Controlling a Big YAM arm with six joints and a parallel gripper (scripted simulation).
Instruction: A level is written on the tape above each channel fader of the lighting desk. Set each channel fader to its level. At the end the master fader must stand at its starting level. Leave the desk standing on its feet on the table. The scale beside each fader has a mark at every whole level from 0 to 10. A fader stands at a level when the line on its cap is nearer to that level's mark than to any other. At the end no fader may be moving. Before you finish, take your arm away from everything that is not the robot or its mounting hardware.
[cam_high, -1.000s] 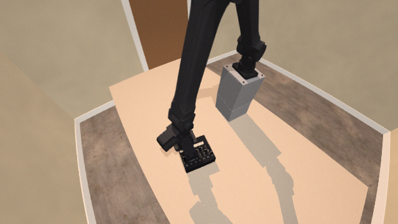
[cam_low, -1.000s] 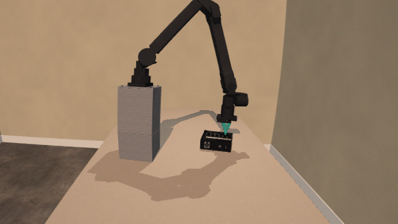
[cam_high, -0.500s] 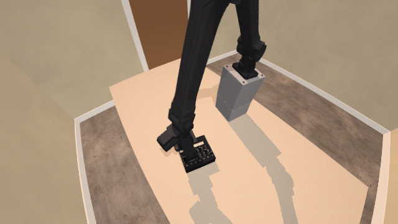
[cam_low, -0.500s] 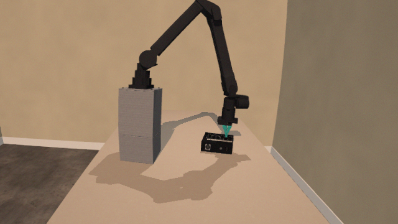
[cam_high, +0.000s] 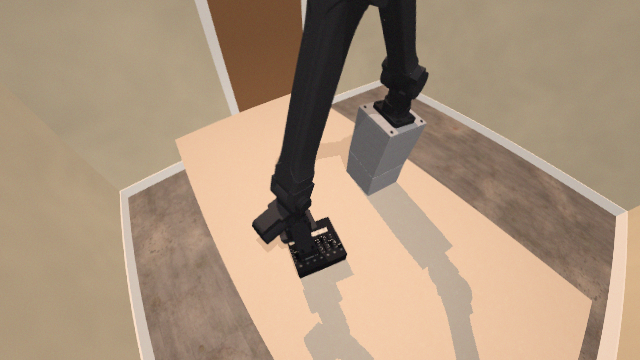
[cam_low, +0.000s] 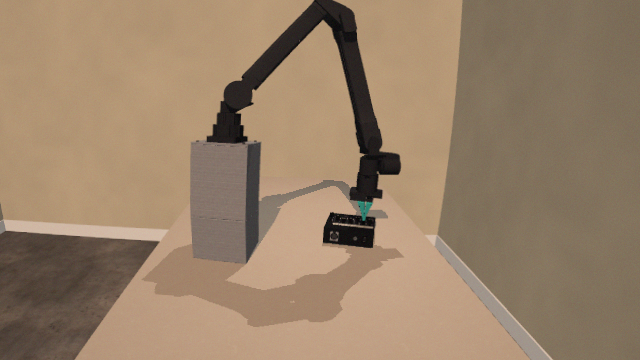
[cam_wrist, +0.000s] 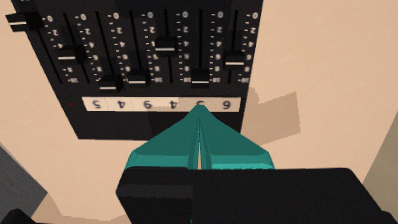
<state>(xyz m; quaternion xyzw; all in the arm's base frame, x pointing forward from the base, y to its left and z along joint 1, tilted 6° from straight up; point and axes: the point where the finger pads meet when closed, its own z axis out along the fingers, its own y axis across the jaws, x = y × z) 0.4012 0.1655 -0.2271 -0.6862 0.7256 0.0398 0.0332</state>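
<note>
The channel 2 fader cap lies 20 mm to the left of my hand and 20 mm below it. The rest, counted from my hand: channel 4 fader cap 40 mm behind, 20 mm to the left, 20 mm below; then channel 3 fader cap 20 mm behind, 40 mm to the left, 20 mm below; then channel 1 fader cap 20 mm ahead, 30 mm to the left, 20 mm below.
</note>
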